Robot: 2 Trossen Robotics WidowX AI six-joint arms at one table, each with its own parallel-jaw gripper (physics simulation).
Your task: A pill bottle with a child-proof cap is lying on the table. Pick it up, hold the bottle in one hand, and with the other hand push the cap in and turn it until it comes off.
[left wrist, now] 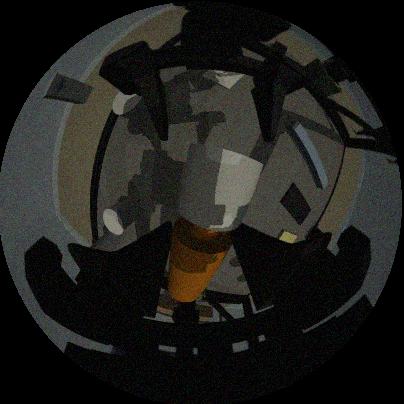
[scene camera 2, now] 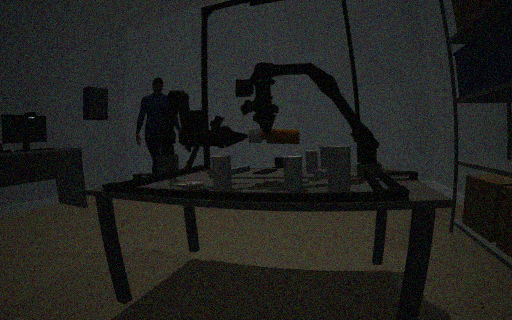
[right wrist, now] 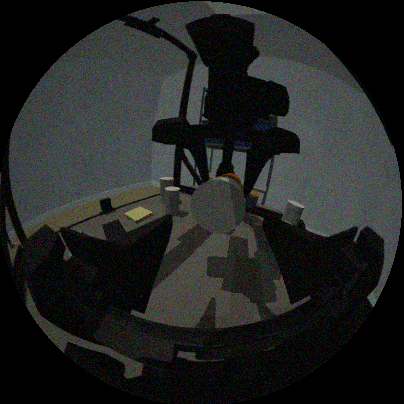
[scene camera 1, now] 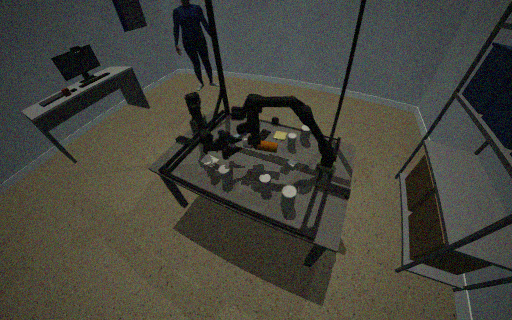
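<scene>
The orange bottle (scene camera 1: 268, 146) (scene camera 2: 286, 136) (left wrist: 197, 265) is held level above the table, its white cap (scene camera 2: 256, 135) (left wrist: 239, 180) (right wrist: 218, 205) on its neck and pointing to the picture's left in scene camera 2. My left gripper (scene camera 2: 265, 133) (left wrist: 200, 225) comes down from above and is shut on the bottle near its neck, just behind the cap. My right gripper (left wrist: 221, 136) (right wrist: 219, 220) is open and empty, level, facing the cap's end. In the left wrist view its fingertips stand apart just beyond the cap. Whether they touch the cap is unclear. The picture is dark.
White cylinders stand on the table (scene camera 1: 245, 195), among them a large one (scene camera 1: 289, 200) (scene camera 2: 335, 169) at the front right and one (scene camera 1: 224, 172) (scene camera 2: 221, 172) at the front left. A yellow pad (scene camera 1: 280, 135) (right wrist: 138, 214) and crumpled white paper (scene camera 1: 210, 160) lie there too.
</scene>
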